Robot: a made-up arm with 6 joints.
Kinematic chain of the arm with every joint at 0, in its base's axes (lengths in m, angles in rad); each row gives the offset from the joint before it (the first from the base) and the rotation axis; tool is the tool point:
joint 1: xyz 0 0 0.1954 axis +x
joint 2: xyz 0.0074 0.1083 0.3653 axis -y
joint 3: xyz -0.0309 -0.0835 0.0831 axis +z
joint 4: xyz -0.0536 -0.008 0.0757 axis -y
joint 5: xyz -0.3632 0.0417 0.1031 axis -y
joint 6: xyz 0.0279 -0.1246 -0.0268 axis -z
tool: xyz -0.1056 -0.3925 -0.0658
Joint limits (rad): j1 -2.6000..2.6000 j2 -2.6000..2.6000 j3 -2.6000..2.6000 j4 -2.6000..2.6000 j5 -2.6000..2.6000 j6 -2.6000..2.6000
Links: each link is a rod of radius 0.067 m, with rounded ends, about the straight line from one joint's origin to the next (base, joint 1, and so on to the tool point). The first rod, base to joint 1, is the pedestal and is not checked.
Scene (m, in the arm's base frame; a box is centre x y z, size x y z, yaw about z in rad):
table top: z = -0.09
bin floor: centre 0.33 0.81 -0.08 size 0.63 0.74 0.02 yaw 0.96
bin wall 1: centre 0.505 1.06 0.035 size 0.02 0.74 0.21 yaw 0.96
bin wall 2: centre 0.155 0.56 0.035 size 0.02 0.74 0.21 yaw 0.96
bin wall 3: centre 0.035 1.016 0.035 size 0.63 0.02 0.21 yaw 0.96
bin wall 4: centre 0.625 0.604 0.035 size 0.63 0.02 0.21 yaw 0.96
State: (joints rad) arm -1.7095 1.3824 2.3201 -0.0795 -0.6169 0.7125
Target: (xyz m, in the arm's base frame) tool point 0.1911 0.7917 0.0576
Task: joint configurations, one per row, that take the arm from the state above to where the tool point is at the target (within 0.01 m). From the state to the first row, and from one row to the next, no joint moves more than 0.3 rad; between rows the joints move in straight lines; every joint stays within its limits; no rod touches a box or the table.
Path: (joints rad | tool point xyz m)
1: -1.6097 1.2028 2.2274 0.0878 -0.3462 0.4470 | 0.0715 1.0990 0.4208
2: -1.5098 1.0232 2.1346 0.2551 -0.0756 0.1816 | 0.3060 0.9361 0.4560
3: -1.4100 0.8436 2.0419 0.4224 0.1951 -0.0839 | 0.3992 0.7804 0.4411
4: -1.4370 0.9387 2.1616 0.3976 -0.0336 -0.2964 | 0.3170 0.8513 0.3044
5: -1.4639 1.0337 2.2813 0.3728 -0.2623 -0.5089 | 0.2393 0.8496 0.1668
6: -1.4909 1.1288 2.4011 0.3480 -0.4910 -0.7213 | 0.1911 0.7917 0.0576

